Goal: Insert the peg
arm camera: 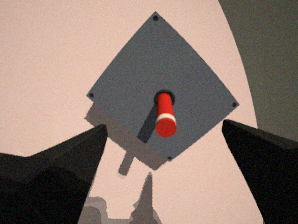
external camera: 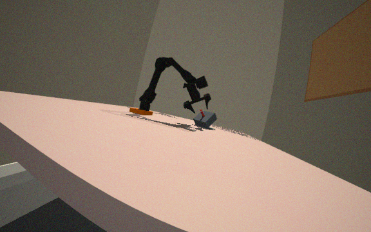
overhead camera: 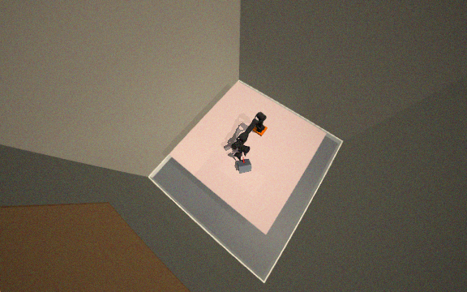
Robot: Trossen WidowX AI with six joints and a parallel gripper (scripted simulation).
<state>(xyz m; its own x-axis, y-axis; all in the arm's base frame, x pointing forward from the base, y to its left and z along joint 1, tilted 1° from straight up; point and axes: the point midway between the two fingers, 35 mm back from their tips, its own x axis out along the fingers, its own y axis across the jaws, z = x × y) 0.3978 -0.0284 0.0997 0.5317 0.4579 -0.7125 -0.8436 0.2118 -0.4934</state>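
My gripper tip is 1 cm to the right of the round red peg, 1 cm short of it and 1 cm above it. Round my gripper tip: grey sloped panel block (5 cm below, 4 cm to the left, 4 cm ahead).
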